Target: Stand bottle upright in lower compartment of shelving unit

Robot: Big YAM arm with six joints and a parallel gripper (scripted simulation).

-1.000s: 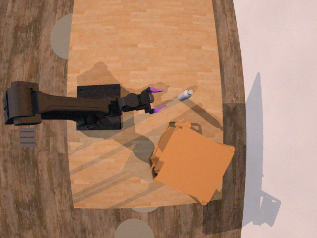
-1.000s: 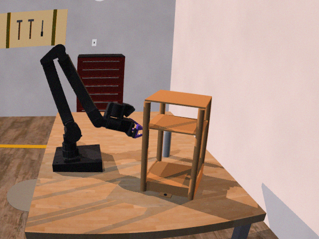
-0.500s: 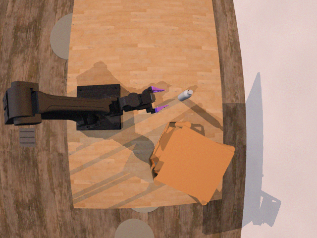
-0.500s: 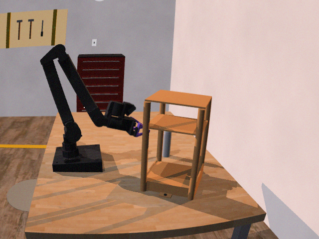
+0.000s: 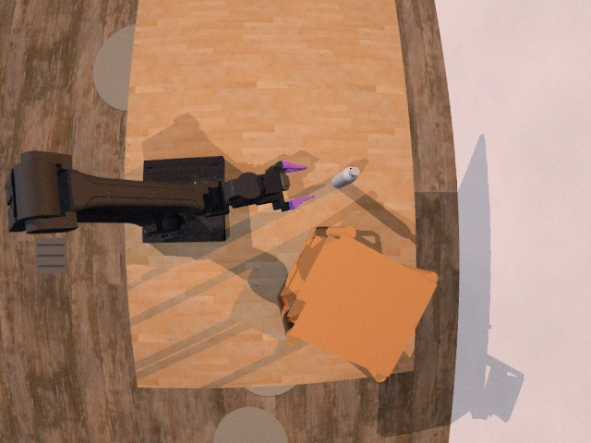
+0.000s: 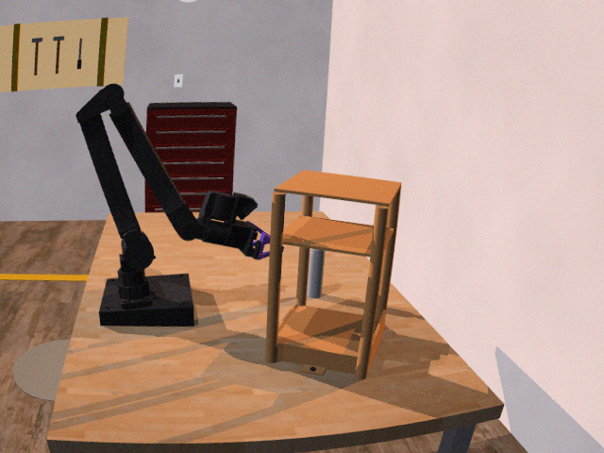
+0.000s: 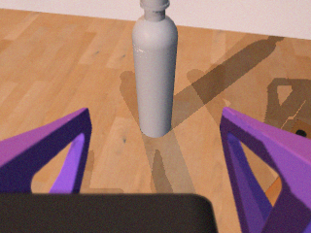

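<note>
The grey bottle is 12 cm ahead of my hand and 4 cm below it. From my hand the other things lie so: shelving unit (3 cm ahead, 28 cm to the right, 3 cm above).
</note>
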